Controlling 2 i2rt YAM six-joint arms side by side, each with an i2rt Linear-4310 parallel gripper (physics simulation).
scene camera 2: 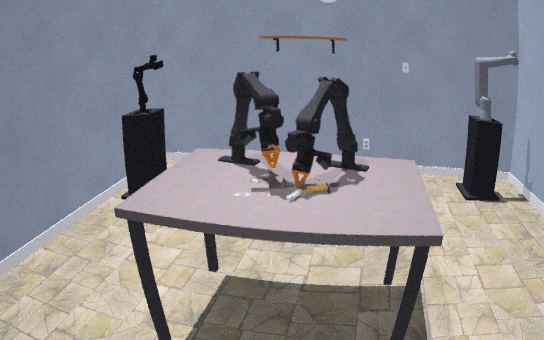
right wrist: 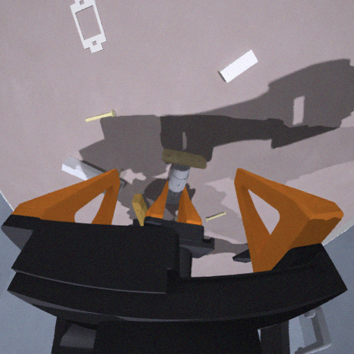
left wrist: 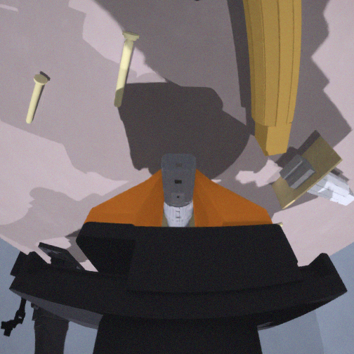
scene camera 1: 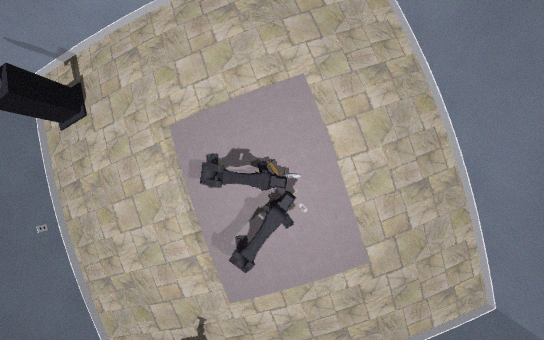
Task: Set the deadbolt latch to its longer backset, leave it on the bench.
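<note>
The deadbolt latch (left wrist: pixel 178 167) (right wrist: pixel 178 175) is a grey metal barrel with a brass faceplate (right wrist: pixel 184 158) at one end. My left gripper (left wrist: pixel 178 175) (right wrist: pixel 175 184) (scene camera 2: pixel 300 182) is shut on the latch barrel, low over the bench (scene camera 2: pixel 375 215) (scene camera 1: pixel 325 160). The faceplate end points toward the right arm's side; its lower part is hidden by the fingers in the left wrist view. My right gripper (right wrist: pixel 176 174) (scene camera 2: pixel 272 164) is open and empty, above and beside the latch, with the faceplate between its fingers' lines in the right wrist view. The backset setting cannot be read.
A yellow-handled tool (left wrist: pixel 274 65) (scene camera 2: pixel 316 188) (scene camera 1: pixel 272 168) lies near the left gripper. Beside it is a second brass-plated metal part (left wrist: pixel 314 165) (right wrist: pixel 92 171) (scene camera 2: pixel 294 195). Pale screws (left wrist: pixel 124 70) (left wrist: pixel 35 102) (right wrist: pixel 100 116), a white block (right wrist: pixel 239 66) and a flat white frame (right wrist: pixel 78 27) lie around.
</note>
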